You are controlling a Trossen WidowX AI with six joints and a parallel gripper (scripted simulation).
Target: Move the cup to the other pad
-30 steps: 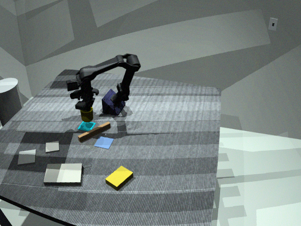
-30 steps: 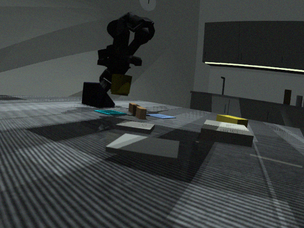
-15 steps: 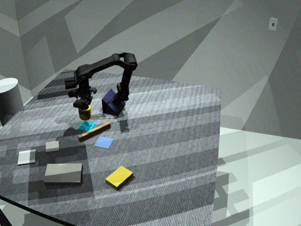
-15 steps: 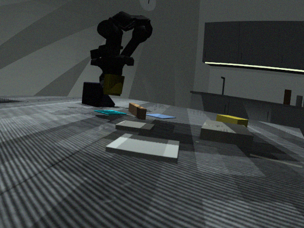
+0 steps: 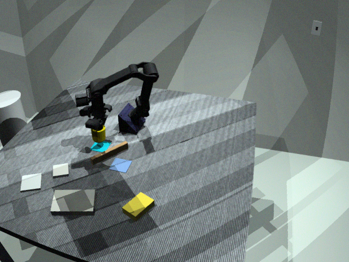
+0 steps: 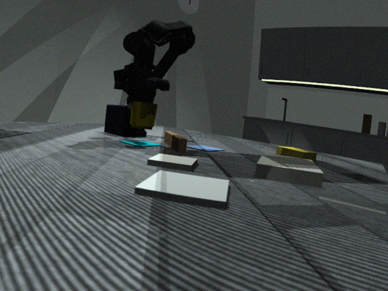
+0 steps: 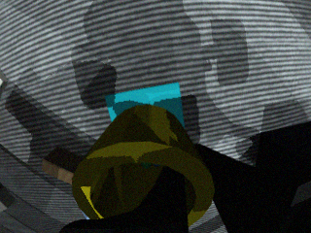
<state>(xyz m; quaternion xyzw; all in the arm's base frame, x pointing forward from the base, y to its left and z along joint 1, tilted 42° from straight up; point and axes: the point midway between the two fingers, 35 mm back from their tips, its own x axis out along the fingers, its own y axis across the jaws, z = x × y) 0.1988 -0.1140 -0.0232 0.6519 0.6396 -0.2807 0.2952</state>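
My gripper tip is 3 cm short of the cyan pad and 8 cm above it. Round my gripper tip: light blue pad (13 cm ahead, 15 cm to the left, 8 cm below); yellow cup (2 cm ahead); wooden bar (8 cm ahead, 8 cm to the left, 7 cm below).
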